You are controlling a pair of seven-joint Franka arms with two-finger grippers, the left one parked.
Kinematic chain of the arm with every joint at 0, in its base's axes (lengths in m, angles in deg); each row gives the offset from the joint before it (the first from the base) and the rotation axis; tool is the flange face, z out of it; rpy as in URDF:
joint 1: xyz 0 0 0.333 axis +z
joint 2: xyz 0 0 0 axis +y
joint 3: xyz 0 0 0.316 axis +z
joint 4: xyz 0.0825 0 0 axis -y
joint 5: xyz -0.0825 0 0.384 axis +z
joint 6: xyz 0 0 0 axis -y
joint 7: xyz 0.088 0 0 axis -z
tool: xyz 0 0 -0.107 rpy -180 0 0
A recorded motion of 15 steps. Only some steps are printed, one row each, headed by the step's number.
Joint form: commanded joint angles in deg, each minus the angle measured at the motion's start. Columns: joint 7, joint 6, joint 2, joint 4, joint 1, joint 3, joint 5.
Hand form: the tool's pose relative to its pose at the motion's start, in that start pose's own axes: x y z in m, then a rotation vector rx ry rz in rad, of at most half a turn. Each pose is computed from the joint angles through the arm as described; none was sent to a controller.
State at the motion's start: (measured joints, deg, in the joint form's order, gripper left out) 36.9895 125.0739 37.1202 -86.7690 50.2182 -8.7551 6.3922
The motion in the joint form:
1: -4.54 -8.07 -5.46 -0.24 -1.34 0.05 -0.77
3: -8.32 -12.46 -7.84 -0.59 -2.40 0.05 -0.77
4: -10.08 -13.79 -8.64 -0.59 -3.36 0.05 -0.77
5: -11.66 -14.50 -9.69 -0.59 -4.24 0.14 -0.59
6: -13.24 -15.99 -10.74 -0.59 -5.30 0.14 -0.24
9: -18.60 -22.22 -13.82 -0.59 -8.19 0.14 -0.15
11: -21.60 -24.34 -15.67 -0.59 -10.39 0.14 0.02
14: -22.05 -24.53 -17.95 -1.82 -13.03 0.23 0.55
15: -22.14 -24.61 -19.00 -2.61 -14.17 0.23 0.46
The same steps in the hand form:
1: 0.0002 0.0202 -0.0527 -0.0245 -0.0454 -0.0634
3: 0.0004 0.0362 -0.0723 -0.0391 -0.0853 -0.1109
4: 0.0051 0.0469 -0.0801 -0.0402 -0.0954 -0.1252
5: 0.0093 0.0554 -0.0915 -0.0299 -0.0945 -0.1379
6: 0.0135 0.0672 -0.1019 -0.0241 -0.1061 -0.1452
9: 0.0191 0.1032 -0.1300 -0.0302 -0.1623 -0.1907
11: 0.0264 0.1280 -0.1487 -0.0178 -0.1709 -0.2056
14: 0.0339 0.1571 -0.1646 0.0052 -0.1623 -0.1664
15: 0.0362 0.1710 -0.1700 0.0086 -0.1595 -0.1481

